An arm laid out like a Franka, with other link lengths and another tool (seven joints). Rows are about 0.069 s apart.
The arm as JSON. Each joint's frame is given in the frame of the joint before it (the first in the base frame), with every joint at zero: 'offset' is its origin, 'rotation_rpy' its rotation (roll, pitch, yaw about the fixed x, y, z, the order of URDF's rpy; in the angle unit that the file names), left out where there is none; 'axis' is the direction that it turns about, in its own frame. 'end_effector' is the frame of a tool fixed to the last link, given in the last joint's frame.
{
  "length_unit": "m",
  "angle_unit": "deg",
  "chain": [
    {
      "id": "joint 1",
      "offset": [
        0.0,
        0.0,
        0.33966
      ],
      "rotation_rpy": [
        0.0,
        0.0,
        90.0
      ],
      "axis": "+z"
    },
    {
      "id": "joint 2",
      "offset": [
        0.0,
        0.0,
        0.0
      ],
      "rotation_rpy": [
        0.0,
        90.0,
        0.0
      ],
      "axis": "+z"
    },
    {
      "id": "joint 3",
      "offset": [
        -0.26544,
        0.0,
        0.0
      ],
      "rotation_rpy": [
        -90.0,
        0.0,
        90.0
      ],
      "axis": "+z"
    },
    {
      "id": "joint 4",
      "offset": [
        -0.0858,
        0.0,
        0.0
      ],
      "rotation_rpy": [
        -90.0,
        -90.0,
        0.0
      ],
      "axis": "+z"
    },
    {
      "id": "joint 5",
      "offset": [
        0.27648,
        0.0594,
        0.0
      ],
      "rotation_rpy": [
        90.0,
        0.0,
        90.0
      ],
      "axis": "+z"
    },
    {
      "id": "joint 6",
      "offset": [
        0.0,
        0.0,
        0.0
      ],
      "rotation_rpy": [
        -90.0,
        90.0,
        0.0
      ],
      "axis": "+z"
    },
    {
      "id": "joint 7",
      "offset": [
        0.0,
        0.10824,
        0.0
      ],
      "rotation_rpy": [
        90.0,
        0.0,
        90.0
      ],
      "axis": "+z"
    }
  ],
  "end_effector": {
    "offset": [
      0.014,
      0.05,
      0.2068
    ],
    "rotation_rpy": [
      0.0,
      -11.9,
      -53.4
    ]
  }
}
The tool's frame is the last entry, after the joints.
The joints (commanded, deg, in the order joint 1, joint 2, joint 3, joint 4, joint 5, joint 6, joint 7), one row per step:
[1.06, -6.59, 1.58, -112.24, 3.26, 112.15, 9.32]
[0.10, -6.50, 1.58, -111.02, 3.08, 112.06, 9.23]
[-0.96, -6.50, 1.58, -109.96, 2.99, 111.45, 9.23]
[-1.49, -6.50, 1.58, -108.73, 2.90, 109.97, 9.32]
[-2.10, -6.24, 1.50, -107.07, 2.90, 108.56, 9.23]
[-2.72, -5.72, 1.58, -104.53, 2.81, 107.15, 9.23]
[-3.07, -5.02, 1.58, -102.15, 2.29, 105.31, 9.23]
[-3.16, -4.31, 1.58, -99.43, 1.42, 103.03, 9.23]
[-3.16, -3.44, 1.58, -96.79, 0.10, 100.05, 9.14]
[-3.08, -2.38, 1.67, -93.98, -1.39, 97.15, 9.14]
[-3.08, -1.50, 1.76, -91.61, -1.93, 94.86, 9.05]
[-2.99, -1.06, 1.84, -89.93, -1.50, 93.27, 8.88]
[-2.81, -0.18, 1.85, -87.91, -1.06, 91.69, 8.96]
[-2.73, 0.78, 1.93, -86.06, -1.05, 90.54, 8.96]
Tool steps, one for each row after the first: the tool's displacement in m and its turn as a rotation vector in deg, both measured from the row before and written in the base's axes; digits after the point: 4 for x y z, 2 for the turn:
[0.0039, -0.0082, 0.0081, -0.14, -1.05, -0.82]
[0.0011, -0.0089, 0.0064, -0.07, -0.45, -1.01]
[-0.0011, -0.0044, 0.0055, -0.06, 0.25, -0.53]
[0.0007, -0.0055, 0.0066, 0.02, 0.00, -0.53]
[0.0037, -0.0046, 0.0110, -0.08, -0.61, -0.45]
[0.0020, -0.0043, 0.0075, -0.48, 0.17, -0.20]
[0.0014, -0.0032, 0.0091, -0.83, 0.29, 0.08]
[-0.0010, -0.0040, 0.0058, -1.27, 1.24, 0.23]
[-0.0002, -0.0035, 0.0058, -1.43, 1.19, 0.20]
[0.0001, -0.0012, 0.0047, -0.51, 0.81, 0.12]
[-0.0001, 0.0028, 0.0041, 0.44, 0.34, 0.30]
[0.0014, 0.0030, 0.0027, 0.48, 0.43, 0.09]
[0.0026, 0.0012, 0.0022, 0.05, 0.26, 0.14]

